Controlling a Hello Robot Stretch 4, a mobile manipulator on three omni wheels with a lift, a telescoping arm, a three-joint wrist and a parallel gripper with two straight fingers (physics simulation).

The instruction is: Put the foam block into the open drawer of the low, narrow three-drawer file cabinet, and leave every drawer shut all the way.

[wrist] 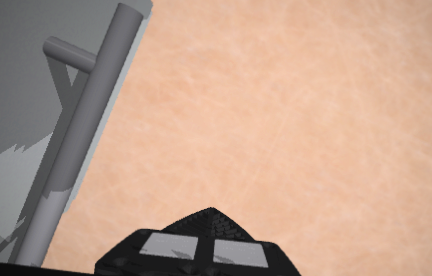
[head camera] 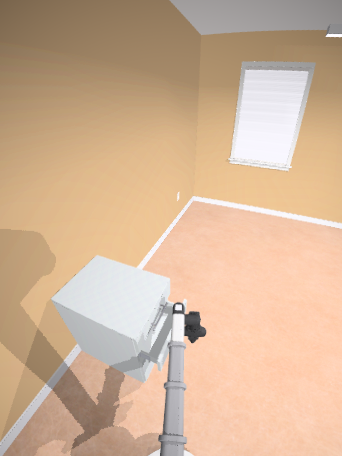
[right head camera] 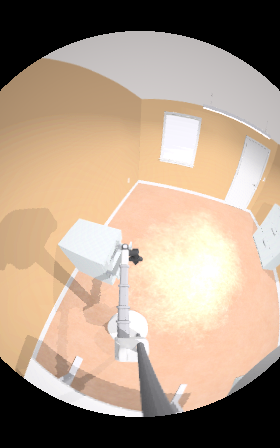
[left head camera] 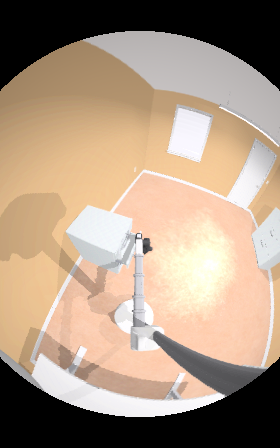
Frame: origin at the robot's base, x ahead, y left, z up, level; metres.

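Seen in the pictures: gripper, fingertip midpoint: (wrist: 210, 227) (head camera: 192, 341) (right head camera: 135, 264) (left head camera: 143, 253).
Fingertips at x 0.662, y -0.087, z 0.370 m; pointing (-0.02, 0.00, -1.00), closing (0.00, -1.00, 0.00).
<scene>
Offsets run from my fingertips to a thing's top centre. "*": to the spot under its first point.
The low file cabinet @(* dy +0.490, dx +0.166, dz +0.248 m) (head camera: 110, 287) (left head camera: 100, 225) (right head camera: 91, 240) stands against the left wall. One of its drawers @(* dy +0.154, dx -0.124, dz +0.097 m) (head camera: 163, 354) stands partly out; the arm covers part of it. The foam block does not show; the drawer's inside is mostly hidden. In the wrist view a round grey bar handle @(* dy +0.056, dx +0.068, dz +0.041 m) (wrist: 95, 100) runs slantwise on a grey front panel (wrist: 25, 65) at the left. My gripper (wrist: 210, 227) is shut and empty, its fingertips together, to the right of the handle and apart from it. Its black body also shows in the head view, just right of the drawer.
A second grey cabinet (left head camera: 267, 242) (right head camera: 268, 240) stands at the far right. A white table (left head camera: 55, 377) with light legs is near the bottom left. A door (left head camera: 252, 172) (right head camera: 248, 172) and a window (head camera: 272, 115) are in the back wall. The left wall runs close behind the low cabinet.
</scene>
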